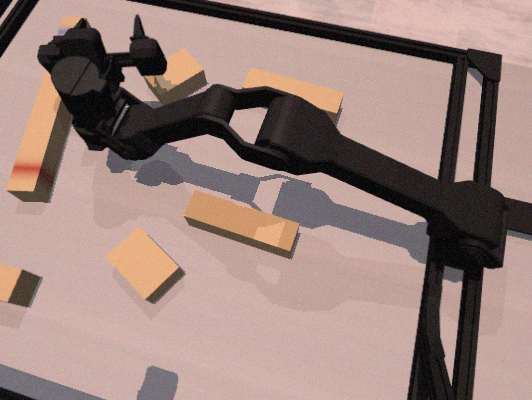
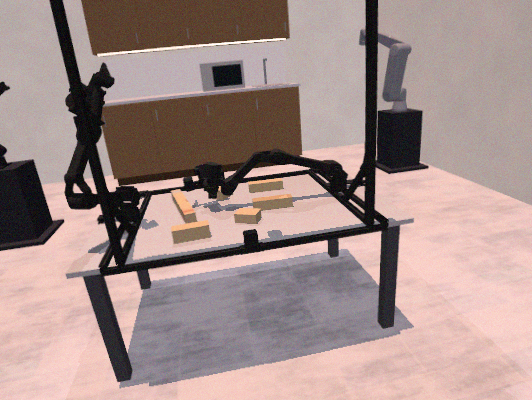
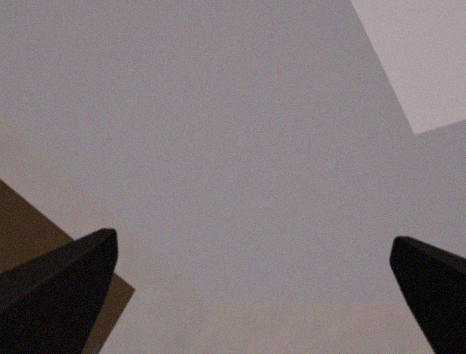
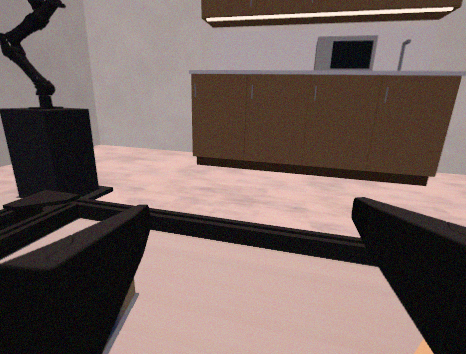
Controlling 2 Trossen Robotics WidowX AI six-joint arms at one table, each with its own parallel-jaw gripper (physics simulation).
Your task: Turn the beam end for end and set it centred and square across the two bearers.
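Frame: origin at the left arm's base, x ahead, y right, z down, level; metres.
Where they show: left gripper, fingertip midpoint: (image 2: pixel 99 68) (image 3: pixel 257 246); right gripper, fingertip midpoint: (image 1: pixel 111 18) (image 4: pixel 251 210); left arm's base, link origin: (image 2: pixel 131 219); right arm's base, link origin: (image 1: pixel 458 247) (image 2: pixel 338 189).
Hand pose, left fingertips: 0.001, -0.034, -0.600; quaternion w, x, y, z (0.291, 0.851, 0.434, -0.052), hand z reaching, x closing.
Things, the pixels of their centre, and the offset from my left fingertips, as dx, dy, dz.
- beam, body centre: (image 1: pixel 55 102) (image 2: pixel 182 205) +0.212, -0.045, +0.597
- block, body centre: (image 2: pixel 191 231) +0.255, +0.267, +0.594
The beam (image 1: pixel 31 145) (image 2: pixel 181 202) is the long wooden bar at the left of the table. It lies flat, with a red band at its near end and a blue mark at its far end; the right gripper hides part of it. Plain wooden blocks (image 1: pixel 240 220) (image 1: pixel 300 90) lie right of it, apart from it; I cannot tell which blocks are the bearers. My right gripper (image 1: pixel 110 21) (image 4: pixel 251 210) is open and empty, low over the beam's far part and pointing toward the kitchen. My left gripper (image 2: pixel 104 71) (image 3: pixel 257 246) is open and empty, raised high and pointing up, away from the table.
Two shorter-looking blocks (image 1: pixel 145 264) (image 1: pixel 186 70) lie turned at angles. Another block (image 1: pixel 9 284) (image 2: pixel 191 232) lies near the beam's red end. A black frame (image 1: pixel 300 27) (image 2: pixel 300 233) rims the table, with tall posts (image 2: pixel 371 115) at its sides.
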